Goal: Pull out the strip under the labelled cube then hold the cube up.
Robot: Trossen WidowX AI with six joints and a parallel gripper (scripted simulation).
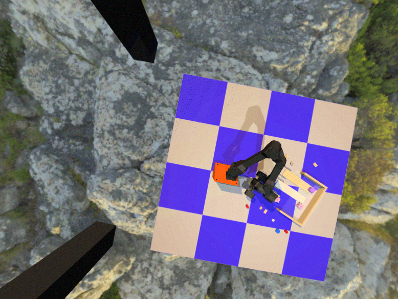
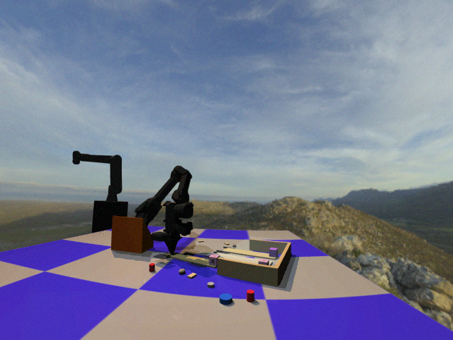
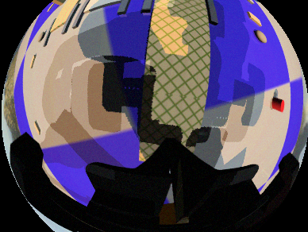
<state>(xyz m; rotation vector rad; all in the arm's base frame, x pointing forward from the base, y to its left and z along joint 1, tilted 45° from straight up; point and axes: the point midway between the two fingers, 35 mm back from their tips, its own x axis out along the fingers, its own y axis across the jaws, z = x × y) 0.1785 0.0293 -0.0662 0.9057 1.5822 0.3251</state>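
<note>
Now: gripper tip 9 cm short of the strip and 4 cm to the left of it. From my gripper tip the other things lie so: blue block: 25 cm ahead, 31 cm to the right.
</note>
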